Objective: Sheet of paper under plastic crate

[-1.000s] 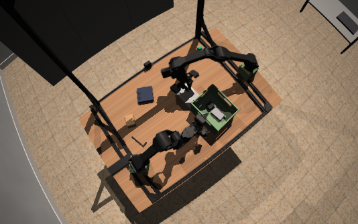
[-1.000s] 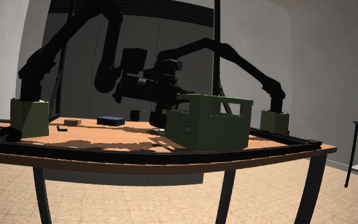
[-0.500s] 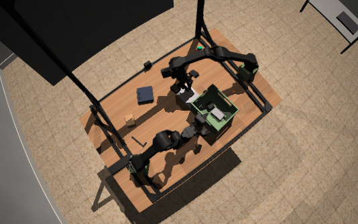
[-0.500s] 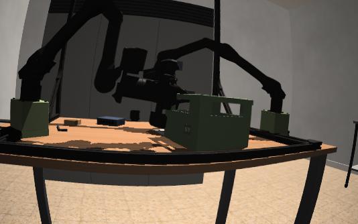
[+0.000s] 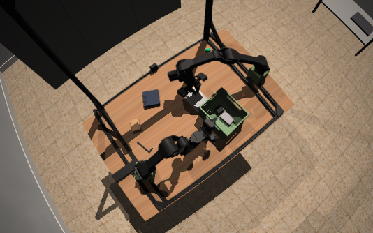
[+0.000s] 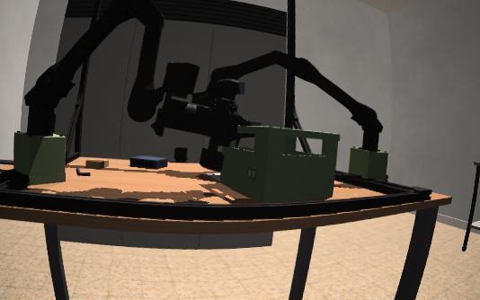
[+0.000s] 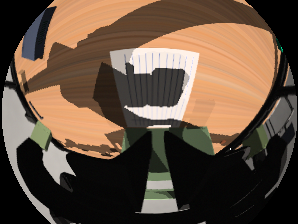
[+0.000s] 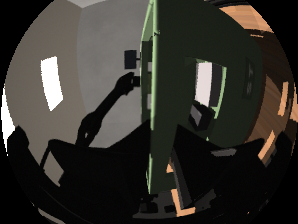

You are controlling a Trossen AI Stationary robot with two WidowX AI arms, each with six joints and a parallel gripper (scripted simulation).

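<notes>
Right now my left hand is 2 cm short of the paper and 9 cm above it. Also, from my left hand: plastic crate (21 cm ahead, 3 cm to the left, 2 cm below).
</notes>
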